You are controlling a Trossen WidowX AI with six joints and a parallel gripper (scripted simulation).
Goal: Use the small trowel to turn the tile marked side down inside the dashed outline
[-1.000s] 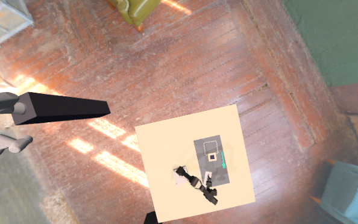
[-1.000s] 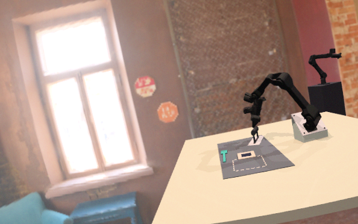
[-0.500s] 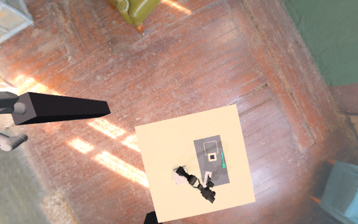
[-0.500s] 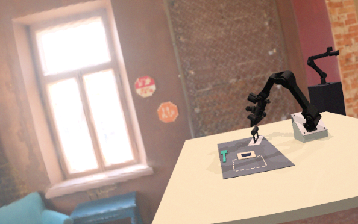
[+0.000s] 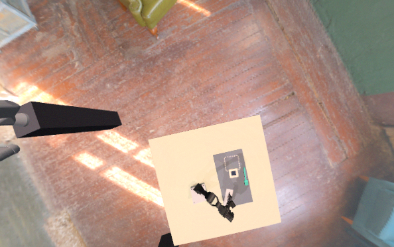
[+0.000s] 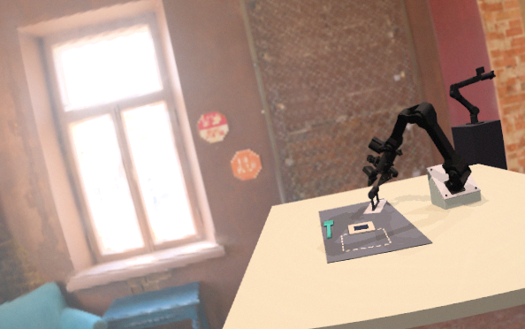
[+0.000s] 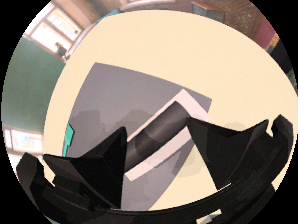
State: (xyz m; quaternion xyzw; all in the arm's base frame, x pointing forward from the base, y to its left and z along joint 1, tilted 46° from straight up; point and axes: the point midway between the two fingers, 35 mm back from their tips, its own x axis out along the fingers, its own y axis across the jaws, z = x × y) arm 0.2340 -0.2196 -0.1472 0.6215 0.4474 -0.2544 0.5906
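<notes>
Now: the trowel 5 cm below my gripper tip, 4 cm to the left of it and 2 cm ahead of it. Round my gripper tip: teal t-shaped piece (28 cm ahead, 17 cm to the left, 9 cm below); cream tile (28 cm to the left, 17 cm ahead, 9 cm below); grey mat (22 cm to the left, 14 cm ahead, 11 cm below).
</notes>
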